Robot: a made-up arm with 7 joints. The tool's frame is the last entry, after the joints.
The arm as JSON. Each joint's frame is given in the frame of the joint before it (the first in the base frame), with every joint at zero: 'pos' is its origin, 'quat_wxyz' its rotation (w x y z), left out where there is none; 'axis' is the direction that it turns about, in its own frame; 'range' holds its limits. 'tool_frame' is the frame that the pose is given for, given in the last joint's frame.
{
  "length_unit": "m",
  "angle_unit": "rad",
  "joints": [
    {
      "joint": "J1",
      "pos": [
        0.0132,
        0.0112,
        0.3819
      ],
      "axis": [
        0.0,
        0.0,
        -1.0
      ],
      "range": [
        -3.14,
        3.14
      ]
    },
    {
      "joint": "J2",
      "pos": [
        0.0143,
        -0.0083,
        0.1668
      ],
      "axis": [
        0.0,
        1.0,
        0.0
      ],
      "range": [
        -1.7,
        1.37
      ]
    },
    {
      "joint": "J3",
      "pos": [
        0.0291,
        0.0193,
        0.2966
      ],
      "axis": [
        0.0,
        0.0,
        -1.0
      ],
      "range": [
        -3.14,
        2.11
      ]
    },
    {
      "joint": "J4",
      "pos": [
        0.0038,
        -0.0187,
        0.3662
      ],
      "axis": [
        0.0,
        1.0,
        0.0
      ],
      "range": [
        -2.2,
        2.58
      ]
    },
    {
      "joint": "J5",
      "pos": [
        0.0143,
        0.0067,
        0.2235
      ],
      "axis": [
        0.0,
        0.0,
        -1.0
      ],
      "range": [
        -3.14,
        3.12
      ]
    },
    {
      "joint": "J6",
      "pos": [
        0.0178,
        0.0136,
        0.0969
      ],
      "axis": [
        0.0,
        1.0,
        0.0
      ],
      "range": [
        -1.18,
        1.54
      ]
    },
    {
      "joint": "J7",
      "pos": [
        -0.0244,
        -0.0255,
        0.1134
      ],
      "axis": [
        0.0,
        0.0,
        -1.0
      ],
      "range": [
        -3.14,
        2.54
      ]
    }
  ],
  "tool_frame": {
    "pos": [
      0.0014,
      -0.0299,
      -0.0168
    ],
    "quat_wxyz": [
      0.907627,
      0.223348,
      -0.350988,
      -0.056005
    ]
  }
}
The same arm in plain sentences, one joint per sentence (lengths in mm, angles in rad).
The arm has seven revolute joints in a row. What follows holds with every joint at zero, and every direction is one of the base frame's.
The first joint is mounted 13.2 mm along +x and 11.2 mm along +y and 381.9 mm along +z from the base frame's origin and rotates about -z, from -3.14 to 3.14 rad.
The second joint is mounted 14.3 mm along +x and 8.3 mm along -y and 166.8 mm along +z from the first joint and rotates about +y, from -1.7 to 1.37 rad.
The third joint is mounted 29.1 mm along +x and 19.3 mm along +y and 296.6 mm along +z from the second joint and rotates about -z, from -3.14 to 2.11 rad.
The fourth joint is mounted 3.8 mm along +x and 18.7 mm along -y and 366.2 mm along +z from the third joint and rotates about +y, from -2.2 to 2.58 rad.
The fifth joint is mounted 14.3 mm along +x and 6.7 mm along +y and 223.5 mm along +z from the fourth joint and rotates about -z, from -3.14 to 3.12 rad.
The sixth joint is mounted 17.8 mm along +x and 13.6 mm along +y and 96.9 mm along +z from the fifth joint and rotates about +y, from -1.18 to 1.54 rad.
The seventh joint is mounted 24.4 mm along -x and 25.5 mm along -y and 113.4 mm along +z from the sixth joint and rotates about -z, from -3.14 to 2.54 rad.
The tool frame, which is the frame that the pose is given for, is mounted 1.4 mm along +x and 29.9 mm along -y and 16.8 mm along -z from the seventh joint; its axes are the base frame's turned by roll 0.5973, pitch -0.6587 and yaw -0.3329 rad (as in URDF: about the fixed x, then y, then z).

